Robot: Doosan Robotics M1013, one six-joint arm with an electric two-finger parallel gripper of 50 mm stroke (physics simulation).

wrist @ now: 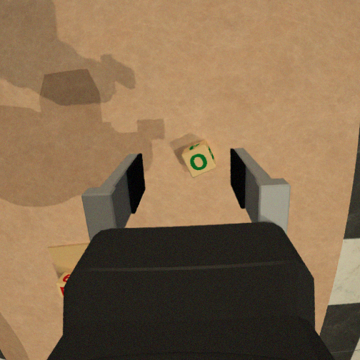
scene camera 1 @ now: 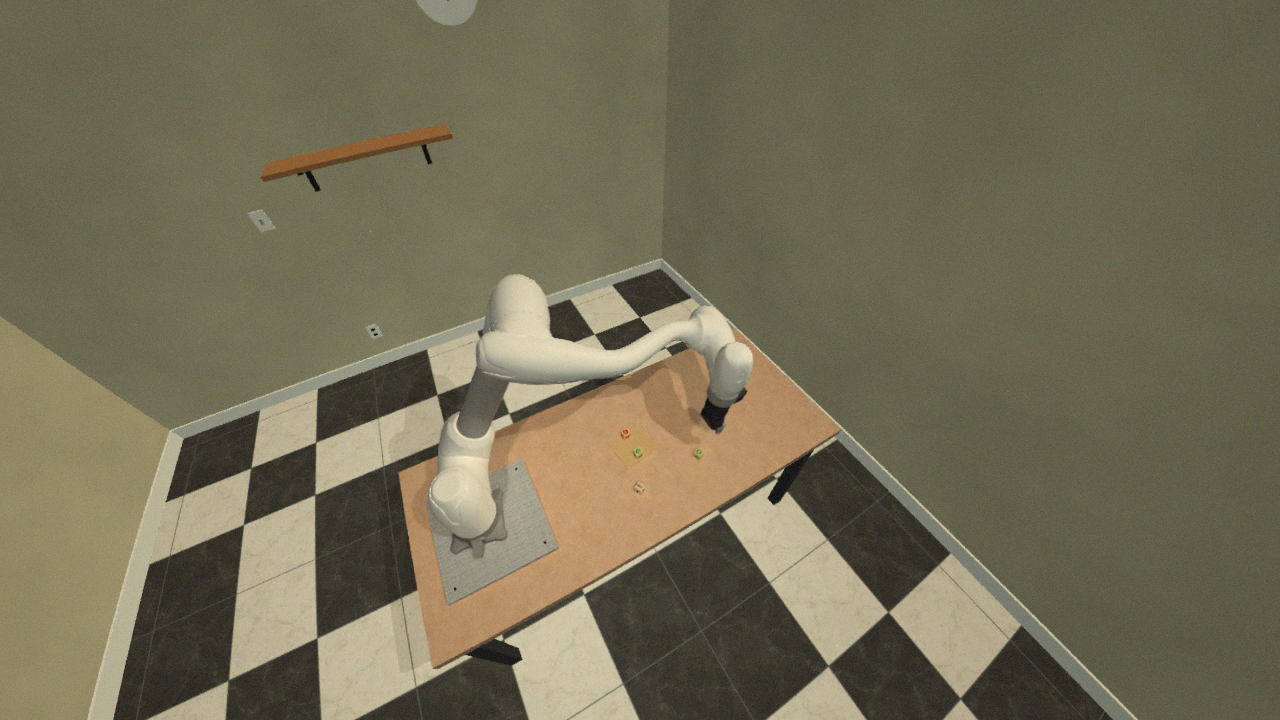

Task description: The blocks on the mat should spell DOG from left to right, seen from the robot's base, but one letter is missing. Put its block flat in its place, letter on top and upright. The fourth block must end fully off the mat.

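The O block (scene camera 1: 698,454) (wrist: 198,160) lies on the table off the mat, green O on top, turned slightly in the wrist view. My gripper (scene camera 1: 718,428) (wrist: 186,168) is open and empty, above the table; in the wrist view the O block shows between and beyond the fingers, nearer the right one. The D block (scene camera 1: 625,433) (wrist: 64,285) and the G block (scene camera 1: 638,453) stand apart on the yellowish mat (scene camera 1: 640,437) (wrist: 67,256). The gripper body hides most of the mat and the G block in the wrist view. The fourth block (scene camera 1: 639,488) lies off the mat, its letter too small to read.
The wooden table (scene camera 1: 590,528) carries the grey base plate (scene camera 1: 528,514) under the robot's base. The table's edge borders the checkered floor at the right of the wrist view. A wall shelf (scene camera 1: 358,152) hangs well away from the arm.
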